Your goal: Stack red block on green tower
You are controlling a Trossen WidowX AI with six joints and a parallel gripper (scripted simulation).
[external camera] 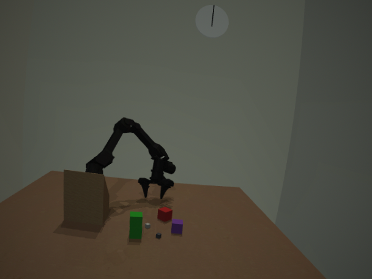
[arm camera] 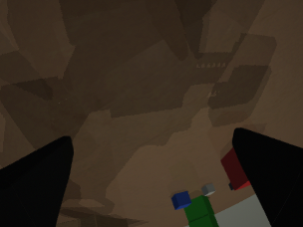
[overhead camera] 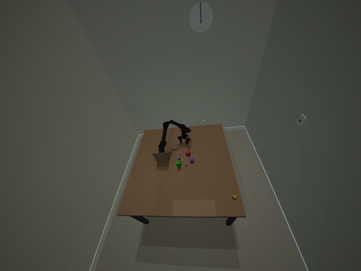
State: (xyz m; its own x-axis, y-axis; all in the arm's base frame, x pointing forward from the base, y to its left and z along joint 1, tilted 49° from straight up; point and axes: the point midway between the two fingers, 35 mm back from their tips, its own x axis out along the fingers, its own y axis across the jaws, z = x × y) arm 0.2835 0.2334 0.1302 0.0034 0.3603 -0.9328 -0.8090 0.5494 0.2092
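Now: the red block 50 mm ahead of my gripper tip, 170 mm to the right of it and 10 mm below it. From my gripper tip the other things lie so: purple cube: 90 mm ahead, 280 mm to the right, 10 mm below; blue cube: 70 mm behind, 230 mm to the right, 20 mm below; yellow cube: 490 mm ahead, 750 mm to the right, 20 mm below.
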